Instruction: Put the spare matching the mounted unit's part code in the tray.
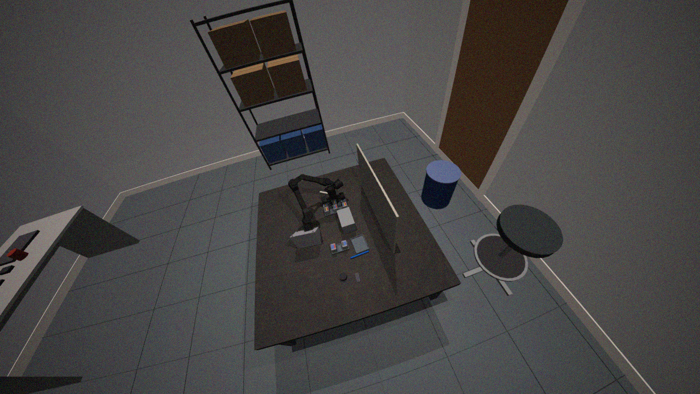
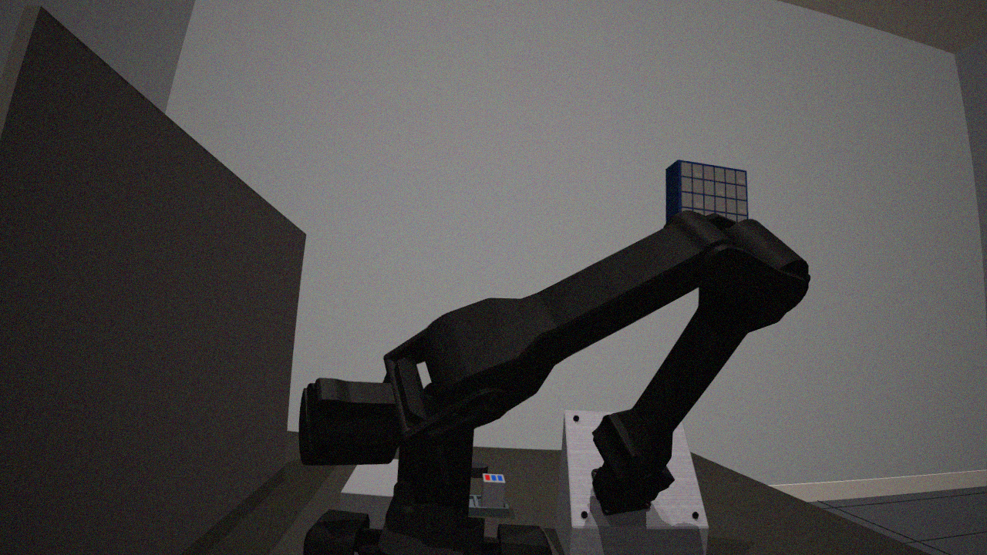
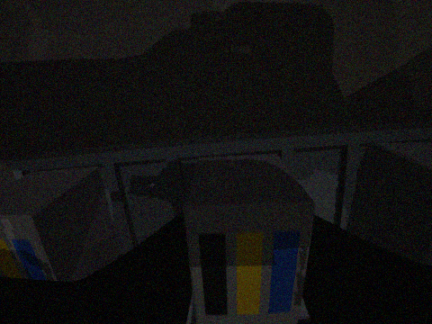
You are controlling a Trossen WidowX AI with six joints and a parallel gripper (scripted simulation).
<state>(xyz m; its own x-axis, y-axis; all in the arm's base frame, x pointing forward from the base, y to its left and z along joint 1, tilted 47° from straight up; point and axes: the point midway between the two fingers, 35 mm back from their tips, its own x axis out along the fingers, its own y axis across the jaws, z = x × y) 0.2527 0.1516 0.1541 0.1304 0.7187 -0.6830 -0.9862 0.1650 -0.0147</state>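
Now: gripper tip 7 cm short of the grey tray, 42 cm to the left of it and 1 cm above it. Also, from my gripper tip: tall upright panel 28 cm ahead, 22 cm to the right, 21 cm above; then spare 11 cm behind, 39 cm to the right, 2 cm above; then grey mounted unit 4 cm ahead, 21 cm to the right, 3 cm above.
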